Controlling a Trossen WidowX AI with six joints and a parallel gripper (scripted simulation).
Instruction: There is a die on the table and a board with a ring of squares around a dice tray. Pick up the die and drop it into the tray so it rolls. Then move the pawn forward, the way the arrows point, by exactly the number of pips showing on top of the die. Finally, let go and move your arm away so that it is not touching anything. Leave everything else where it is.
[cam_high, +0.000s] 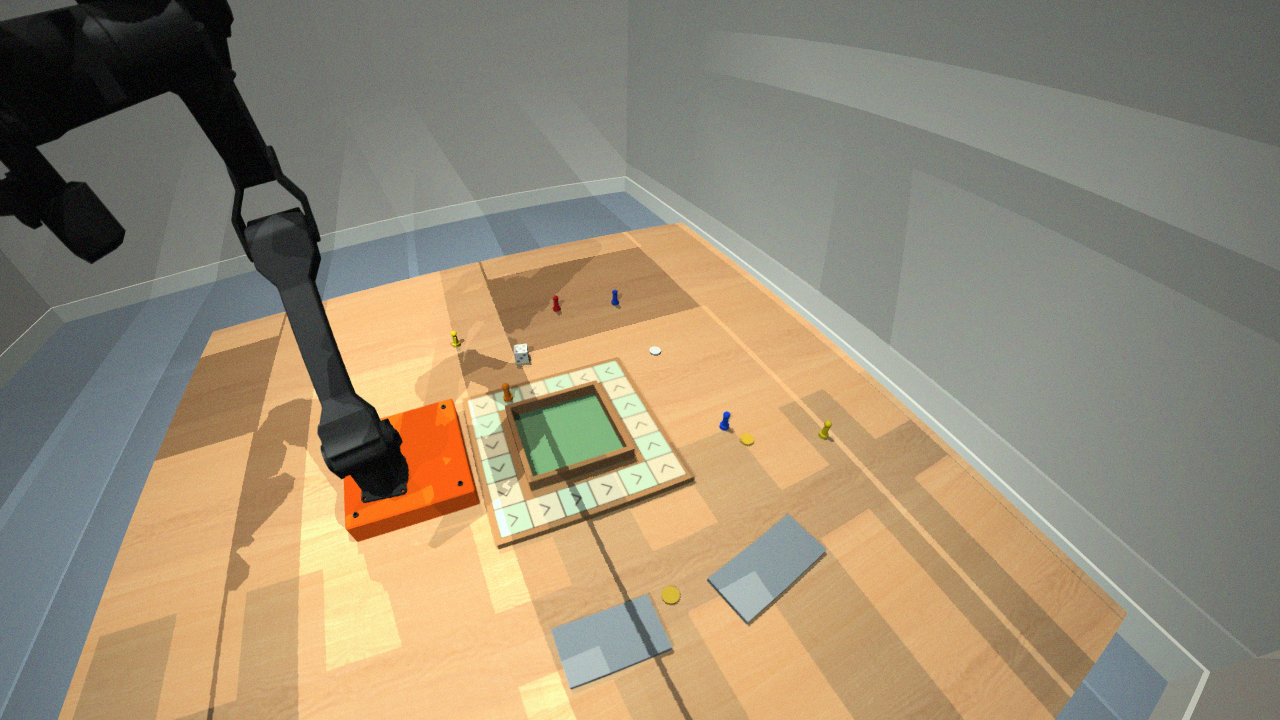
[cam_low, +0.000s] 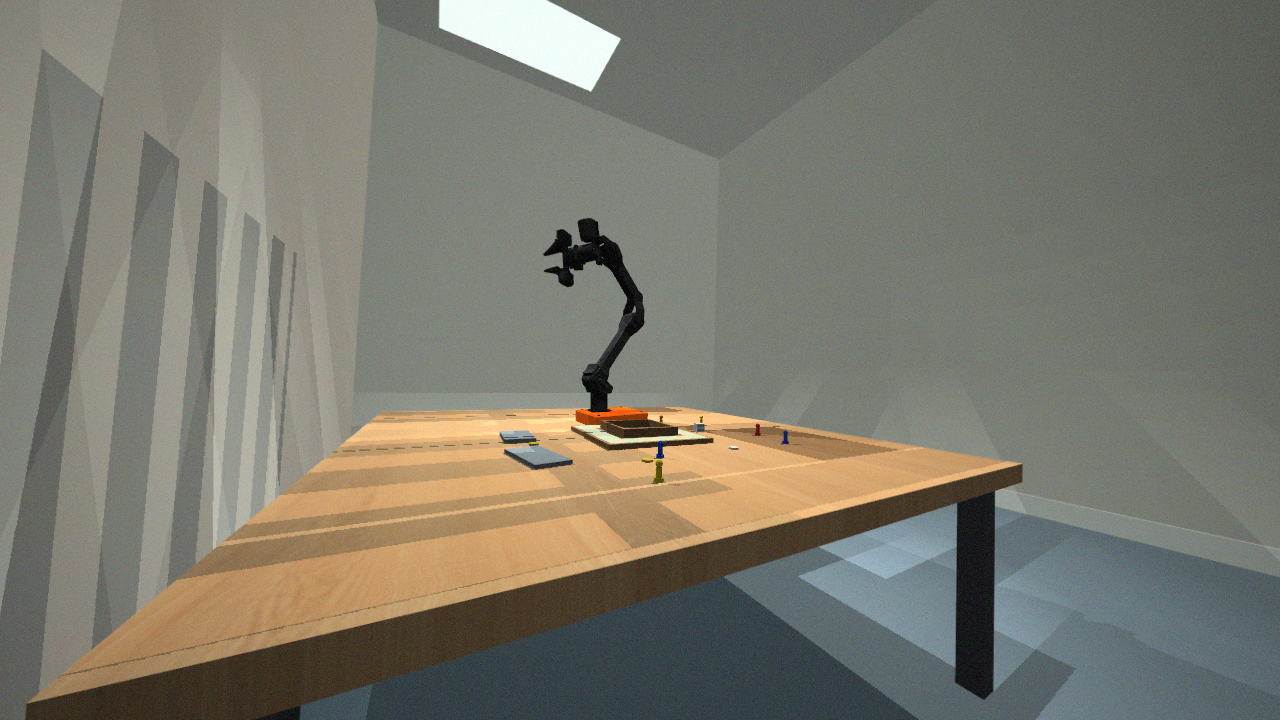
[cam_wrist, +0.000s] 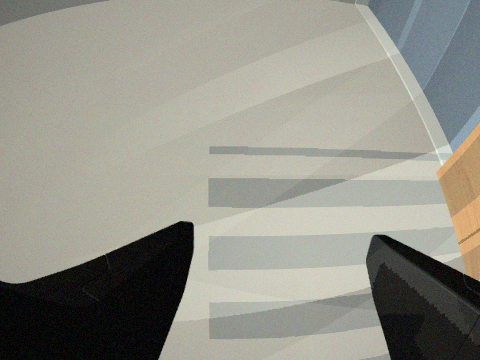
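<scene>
The grey die lies 530 mm below my gripper tip, 430 mm to the left of it and 350 mm ahead of it. Round my gripper tip: white disc 590 mm ahead, 540 mm below, 370 mm to the left; then orange pawn 510 mm below, 320 mm to the left, 310 mm ahead; then green dice tray 540 mm below, 390 mm ahead, 210 mm to the left.
</scene>
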